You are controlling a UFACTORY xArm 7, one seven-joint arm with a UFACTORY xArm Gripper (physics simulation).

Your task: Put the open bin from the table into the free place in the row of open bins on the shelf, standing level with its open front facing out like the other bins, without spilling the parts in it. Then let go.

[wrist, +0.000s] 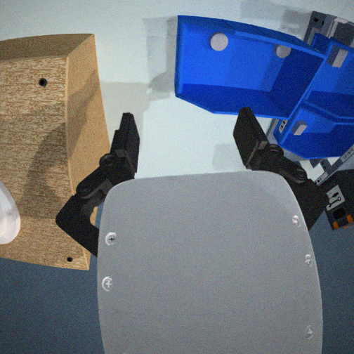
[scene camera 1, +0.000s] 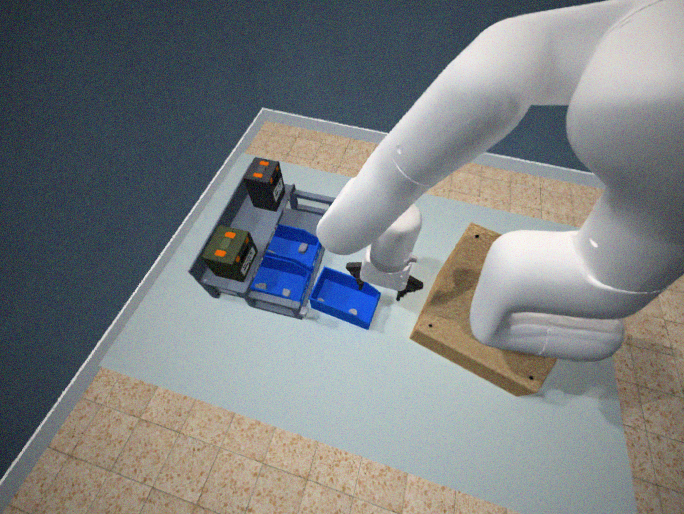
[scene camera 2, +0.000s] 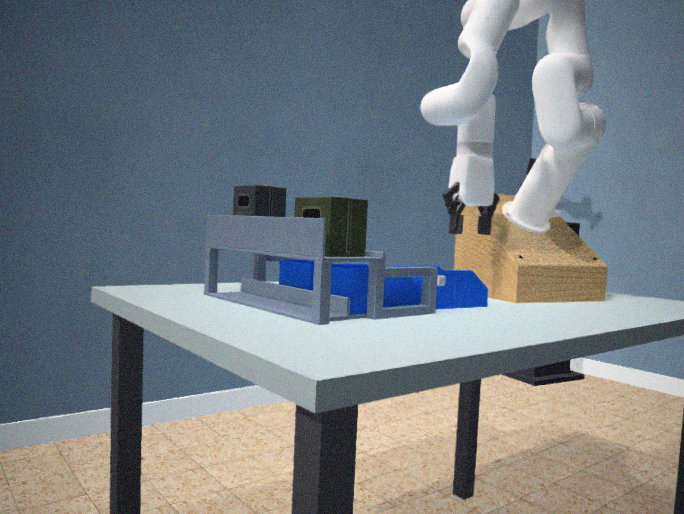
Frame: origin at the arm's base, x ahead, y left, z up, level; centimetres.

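Seen in the pictures: gripper, fingertip midpoint: (scene camera 1: 380, 290) (scene camera 2: 470, 234); arm's base at its link origin: (scene camera 2: 525, 218).
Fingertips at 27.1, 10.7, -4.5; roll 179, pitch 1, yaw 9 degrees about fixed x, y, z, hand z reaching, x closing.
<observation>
Pixels of each thing's middle, then the offset from my fingertips to it, as dx, dy, dz. "pt": a spot on its surface instead.
- loose blue bin at a spot on its surface: (scene camera 2: 463, 288) pt +6.3, +6.2, -10.8
- dark box at the middle of its body: (scene camera 2: 258, 216) (scene camera 1: 265, 185) +41.9, -14.9, +1.6
- green box at the middle of its body: (scene camera 2: 329, 226) (scene camera 1: 231, 253) +37.5, +7.7, +0.3
The loose blue bin (scene camera 1: 343, 295) (scene camera 2: 463, 288) (wrist: 230, 72) stands upright on the table, against or very near the front of the grey shelf (scene camera 1: 276, 305) (scene camera 2: 265, 234), with its low front toward the wooden block. Round parts lie inside it. Two blue bins, one (scene camera 1: 293, 245) (wrist: 342, 92) beside the other (scene camera 1: 279, 279) (wrist: 317, 135), sit side by side in the shelf's row. The free place (scene camera 1: 303, 222) is beside them at the far end, partly behind the arm in scene camera 1. My gripper (scene camera 1: 379, 292) (scene camera 2: 470, 229) (wrist: 186, 121) is open and empty, above table height between bin and block.
A dark box (scene camera 1: 265, 185) (scene camera 2: 259, 201) and a green box (scene camera 1: 227, 251) (scene camera 2: 331, 223) stand on the shelf's rear level, behind the bin row. The wooden block (scene camera 1: 470, 345) (scene camera 2: 558, 284) (wrist: 35, 130) under the arm is close to the gripper's other side.
</observation>
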